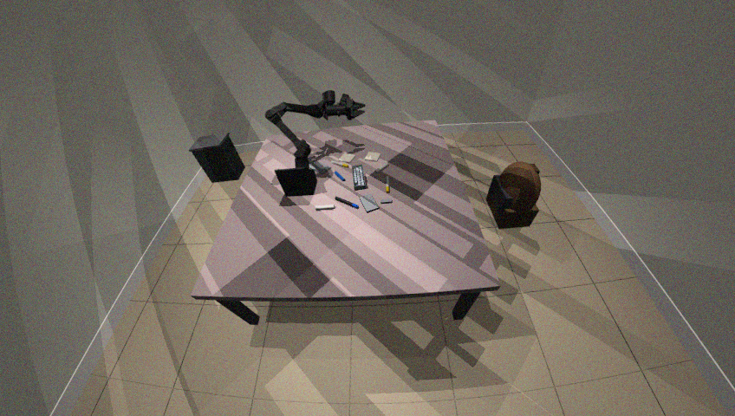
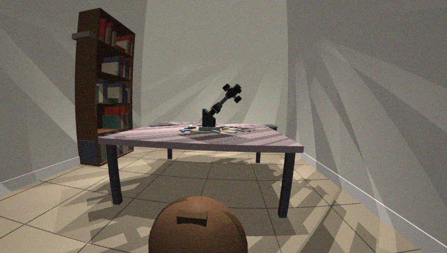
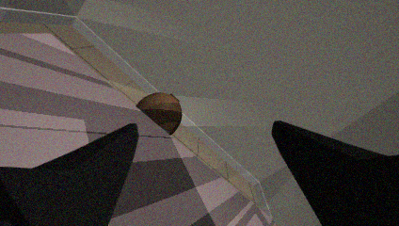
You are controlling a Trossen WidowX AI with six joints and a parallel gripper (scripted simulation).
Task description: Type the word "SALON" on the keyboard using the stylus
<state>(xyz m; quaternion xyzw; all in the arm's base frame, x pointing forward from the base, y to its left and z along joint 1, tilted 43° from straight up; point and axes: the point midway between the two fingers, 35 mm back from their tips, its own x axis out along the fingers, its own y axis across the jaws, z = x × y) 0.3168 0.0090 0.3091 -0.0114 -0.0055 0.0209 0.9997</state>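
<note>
Now: the blue stylus 31 cm below my gripper tip, 20 cm behind it and 14 cm to the right of it. Also, from my gripper tip: white notepad (32 cm below, 14 cm behind, 1 cm to the left); stylus tip (31 cm below, 22 cm behind, 11 cm to the right); small grey block (39 cm to the right, 32 cm below, 6 cm ahead).
</note>
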